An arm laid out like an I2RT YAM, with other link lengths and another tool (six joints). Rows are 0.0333 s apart.
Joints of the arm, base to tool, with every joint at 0 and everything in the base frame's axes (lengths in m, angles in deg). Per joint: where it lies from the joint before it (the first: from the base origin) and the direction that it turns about. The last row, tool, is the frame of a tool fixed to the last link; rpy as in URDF.
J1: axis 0 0 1 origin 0 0 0.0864
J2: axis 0 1 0 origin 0.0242 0.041 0.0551
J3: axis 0 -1 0 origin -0.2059 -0.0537 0
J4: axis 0 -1 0 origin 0.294 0.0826 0.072
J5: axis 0 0 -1 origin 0.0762 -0.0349 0.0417
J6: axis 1 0 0 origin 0.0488 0 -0.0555
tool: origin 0.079 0.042 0.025 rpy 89.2 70.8 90
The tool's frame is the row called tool.
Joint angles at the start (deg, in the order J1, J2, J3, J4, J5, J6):
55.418, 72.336, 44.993, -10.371, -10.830, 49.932
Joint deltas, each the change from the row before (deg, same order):
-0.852, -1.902, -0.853, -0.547, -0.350, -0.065
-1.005, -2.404, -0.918, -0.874, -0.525, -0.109
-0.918, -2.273, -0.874, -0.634, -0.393, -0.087
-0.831, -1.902, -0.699, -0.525, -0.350, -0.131
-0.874, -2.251, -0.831, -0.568, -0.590, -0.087
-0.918, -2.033, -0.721, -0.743, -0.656, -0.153
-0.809, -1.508, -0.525, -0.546, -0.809, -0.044
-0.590, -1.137, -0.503, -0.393, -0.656, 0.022
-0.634, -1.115, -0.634, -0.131, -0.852, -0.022
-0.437, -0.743, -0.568, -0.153, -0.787, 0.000
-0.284, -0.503, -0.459, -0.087, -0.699, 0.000
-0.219, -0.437, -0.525, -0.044, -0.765, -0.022
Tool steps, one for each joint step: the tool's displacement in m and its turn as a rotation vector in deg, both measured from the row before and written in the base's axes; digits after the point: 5 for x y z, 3 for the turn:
0.00256, -0.00615, 0.00491, 0.514, -0.162, -0.535
0.00241, -0.00738, 0.00673, 0.648, -0.186, -0.521
0.00223, -0.00678, 0.00662, 0.724, -0.339, -0.551
0.00207, -0.00582, 0.00565, 0.619, -0.354, -0.472
0.00128, -0.00634, 0.00666, 0.847, -0.336, -0.341
0.00131, -0.00627, 0.00537, 0.621, -0.197, -0.291
0.00107, -0.00481, 0.00408, 0.607, 0.023, -0.111
0.00045, -0.00366, 0.00217, 0.425, 0.129, -0.053
0.00034, -0.00348, 0.00178, 0.562, 0.095, 0.093
-0.00036, -0.00240, -0.00019, 0.302, 0.300, 0.225
-0.00072, -0.00150, -0.00065, 0.224, 0.307, 0.304
-0.00125, -0.00117, -0.00146, 0.178, 0.376, 0.435

